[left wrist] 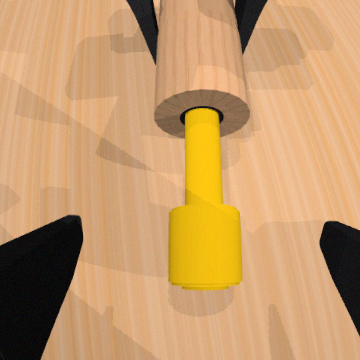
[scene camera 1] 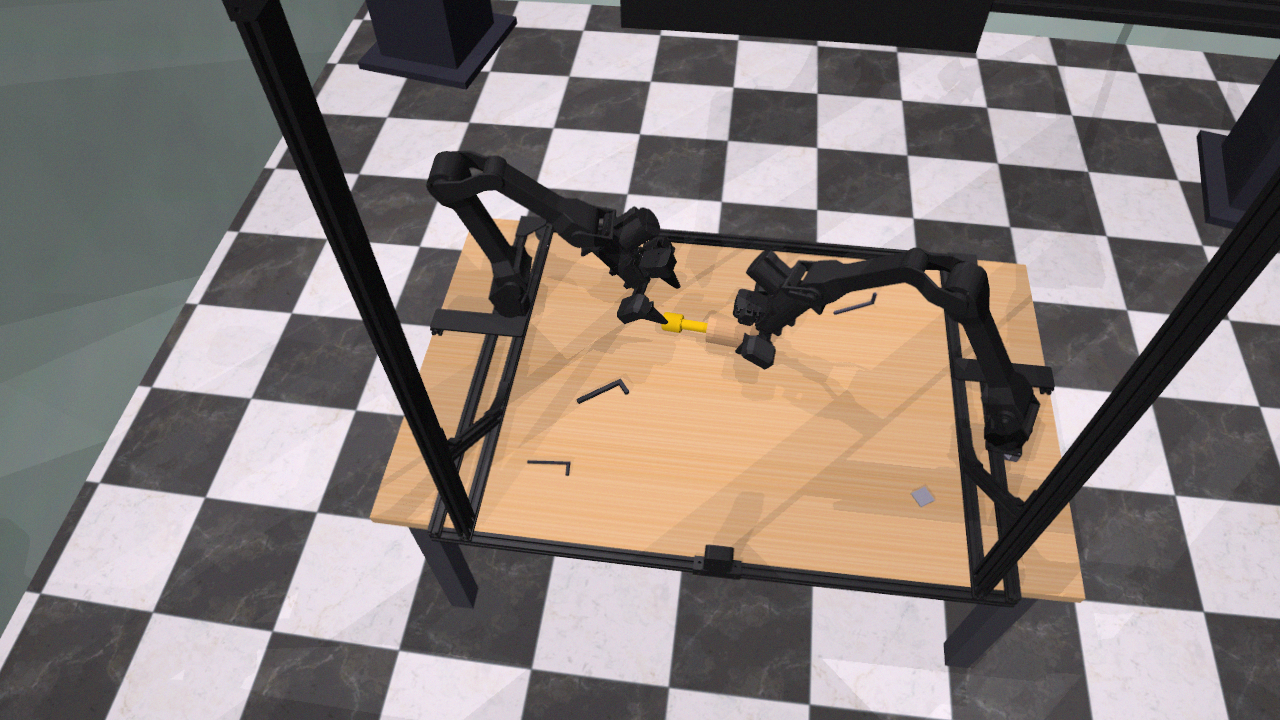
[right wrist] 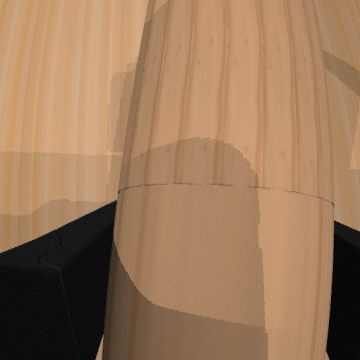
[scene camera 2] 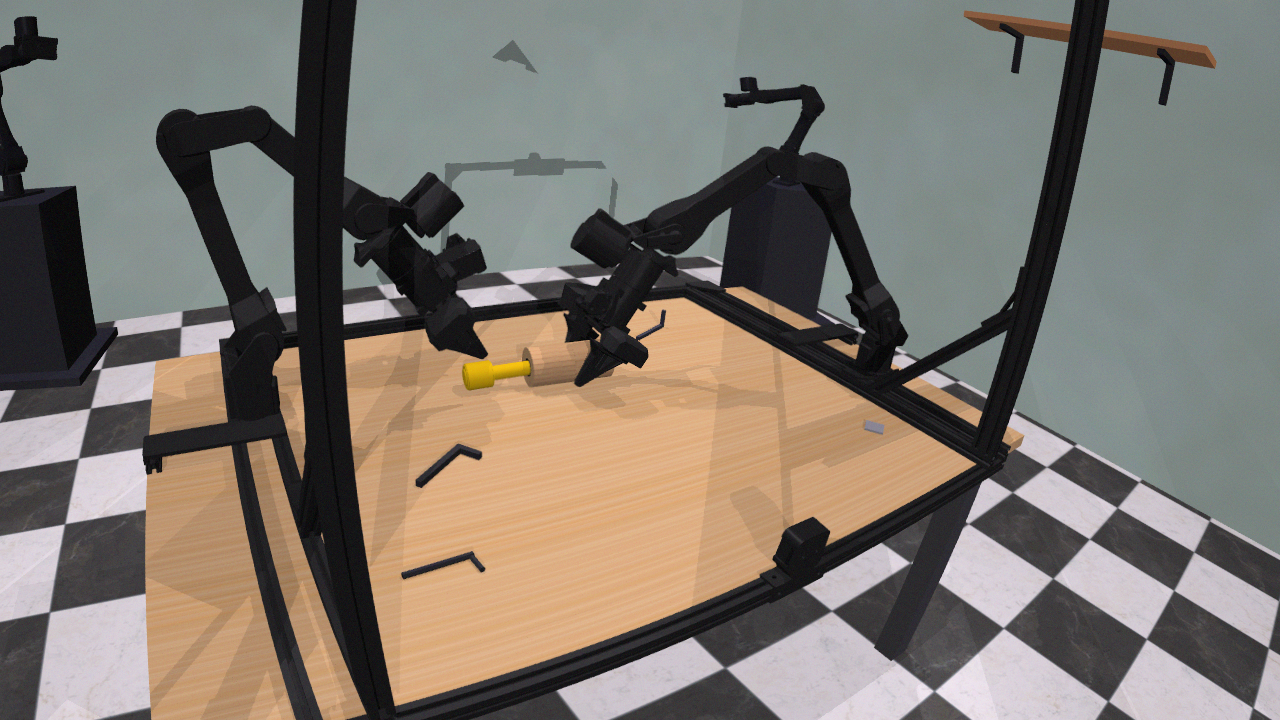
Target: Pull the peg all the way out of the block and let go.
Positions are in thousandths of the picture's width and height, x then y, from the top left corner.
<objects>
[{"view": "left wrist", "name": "my left gripper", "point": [571, 643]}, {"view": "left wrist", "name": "wooden block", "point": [554, 179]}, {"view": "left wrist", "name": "yellow peg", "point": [568, 676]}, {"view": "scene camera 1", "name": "my left gripper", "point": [525, 424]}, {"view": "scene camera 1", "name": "my right gripper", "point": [578, 474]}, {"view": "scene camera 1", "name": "wooden block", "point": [564, 459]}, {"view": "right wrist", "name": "my right gripper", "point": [585, 596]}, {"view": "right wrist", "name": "wooden block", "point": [621, 643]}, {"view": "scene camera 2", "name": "my left gripper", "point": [373, 474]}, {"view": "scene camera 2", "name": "my right gripper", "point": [444, 523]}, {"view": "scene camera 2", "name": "wooden block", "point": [431, 506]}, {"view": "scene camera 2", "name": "yellow peg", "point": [373, 522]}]
</objects>
